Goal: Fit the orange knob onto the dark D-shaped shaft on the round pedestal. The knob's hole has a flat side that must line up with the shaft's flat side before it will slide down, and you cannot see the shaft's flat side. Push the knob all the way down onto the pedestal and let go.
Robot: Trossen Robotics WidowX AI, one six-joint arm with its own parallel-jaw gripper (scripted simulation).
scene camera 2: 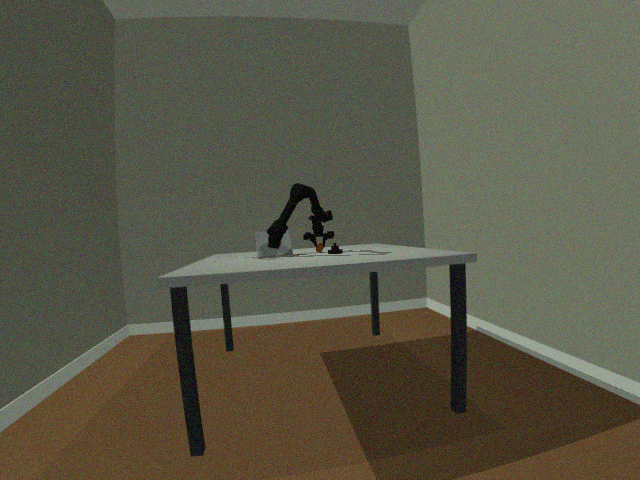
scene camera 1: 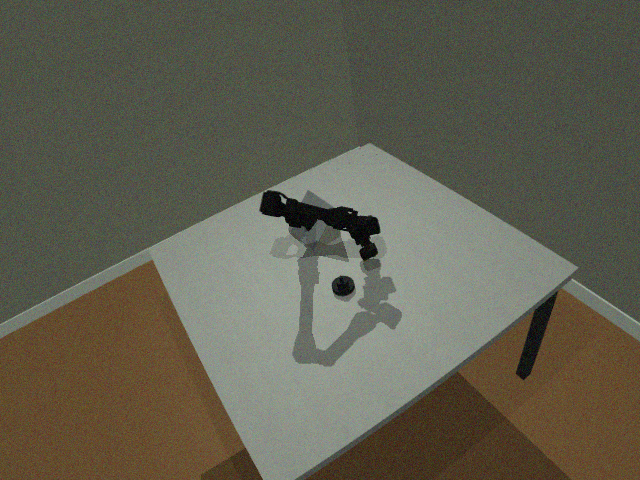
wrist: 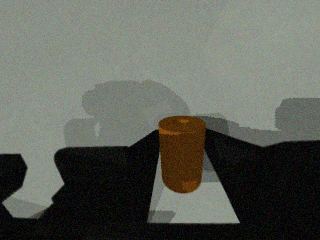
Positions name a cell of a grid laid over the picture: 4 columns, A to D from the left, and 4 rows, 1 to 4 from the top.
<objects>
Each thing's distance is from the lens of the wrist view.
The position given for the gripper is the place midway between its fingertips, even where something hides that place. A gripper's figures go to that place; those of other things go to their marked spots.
gripper (wrist: C3): 12 cm
orange knob (wrist: C3): 8 cm
</objects>
